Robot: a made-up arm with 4 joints.
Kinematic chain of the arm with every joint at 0, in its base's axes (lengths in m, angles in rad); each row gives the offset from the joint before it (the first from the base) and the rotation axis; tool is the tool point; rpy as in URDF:
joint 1: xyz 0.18 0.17 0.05 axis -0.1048 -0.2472 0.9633
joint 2: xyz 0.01 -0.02 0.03 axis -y
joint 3: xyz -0.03 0 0.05 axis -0.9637 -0.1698 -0.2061
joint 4: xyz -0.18 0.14 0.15 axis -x
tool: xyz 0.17 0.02 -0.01 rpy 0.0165 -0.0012 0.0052
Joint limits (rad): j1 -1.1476..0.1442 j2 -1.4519..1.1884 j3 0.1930..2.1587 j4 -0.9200..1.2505
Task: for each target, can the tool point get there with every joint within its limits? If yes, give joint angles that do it. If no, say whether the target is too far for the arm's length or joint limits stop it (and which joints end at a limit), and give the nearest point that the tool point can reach.
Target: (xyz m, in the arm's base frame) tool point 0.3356 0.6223 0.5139
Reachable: no: too far | nearest point 0.2420 0.3505 0.2415 | short by 0.396 m
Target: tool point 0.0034 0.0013 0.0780
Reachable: no: joint limits stop it (at a limit: joint 1, joint 2, joint 3) | nearest point 0.0620 0.1673 0.0106 | short by 0.189 m
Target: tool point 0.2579 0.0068 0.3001
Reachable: no: joint limits stop it (at a limit: joint 1, joint 3, joint 4) | nearest point 0.3585 0.1373 0.1947 | short by 0.196 m
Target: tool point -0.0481 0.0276 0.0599
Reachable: no: joint limits stop it (at a limit: joint 1, joint 2, joint 3) | nearest point 0.0556 0.1691 0.0065 | short by 0.183 m
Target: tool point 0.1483 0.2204 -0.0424
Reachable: yes | joints 0.0082 -0.6337 1.9611 0.6137
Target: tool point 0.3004 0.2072 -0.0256
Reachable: yes | joints -0.4035 0.4748 1.8621 -0.1727
